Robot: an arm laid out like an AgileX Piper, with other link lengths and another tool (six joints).
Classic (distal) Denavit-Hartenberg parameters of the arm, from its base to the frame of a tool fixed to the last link. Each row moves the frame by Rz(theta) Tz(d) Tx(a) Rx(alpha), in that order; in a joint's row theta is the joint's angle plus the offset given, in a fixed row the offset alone. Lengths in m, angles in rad.
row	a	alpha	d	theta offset
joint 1	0	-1.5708	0.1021	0
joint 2	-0.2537	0	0	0.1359
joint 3	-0.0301	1.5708	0	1.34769
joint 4	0	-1.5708	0.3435	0
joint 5	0	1.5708	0	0
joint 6	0.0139	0.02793	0.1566	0.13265
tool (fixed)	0	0	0.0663	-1.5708
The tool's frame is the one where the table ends.
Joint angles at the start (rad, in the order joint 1, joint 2, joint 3, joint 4, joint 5, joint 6): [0.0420 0.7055 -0.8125 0.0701 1.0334 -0.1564]
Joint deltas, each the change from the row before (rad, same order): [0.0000 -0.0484 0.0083 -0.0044 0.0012 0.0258]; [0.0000 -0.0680 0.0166 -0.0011 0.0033 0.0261]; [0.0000 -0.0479 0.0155 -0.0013 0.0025 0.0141]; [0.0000 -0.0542 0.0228 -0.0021 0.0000 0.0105]
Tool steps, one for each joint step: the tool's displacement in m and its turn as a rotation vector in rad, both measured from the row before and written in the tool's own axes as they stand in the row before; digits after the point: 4 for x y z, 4 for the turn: [0.0001 -0.0021 -0.0119 0.0382 0.0028 0.0223]; [-0.0006 -0.0007 -0.0150 0.0473 -0.0015 0.0240]; [-0.0002 0.0009 -0.0092 0.0295 -0.0010 0.0125]; [0.0002 0.0023 -0.0085 0.0311 -0.0007 0.0086]
